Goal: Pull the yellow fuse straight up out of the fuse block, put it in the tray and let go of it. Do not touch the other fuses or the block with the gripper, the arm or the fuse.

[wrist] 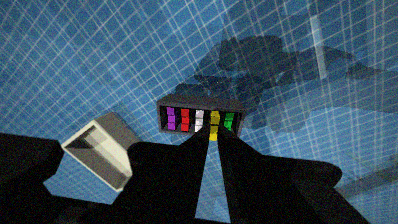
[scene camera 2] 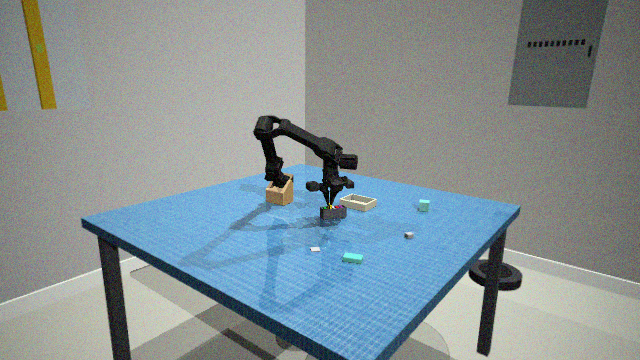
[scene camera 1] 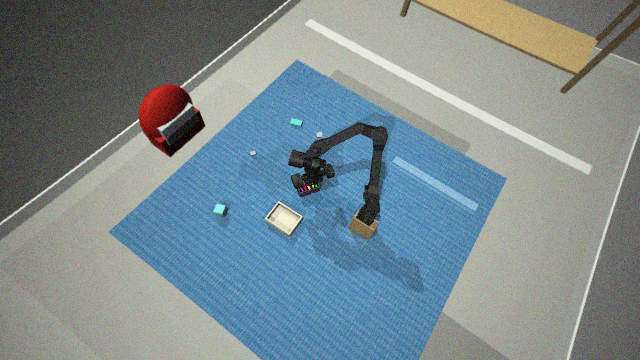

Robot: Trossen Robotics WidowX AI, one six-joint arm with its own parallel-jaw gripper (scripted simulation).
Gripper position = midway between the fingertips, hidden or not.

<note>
My gripper (scene camera 2: 329,205) holds a yellow fuse. Further things: a tray (wrist: 101,146).
My gripper is seen too in the wrist view (wrist: 213,127).
</note>
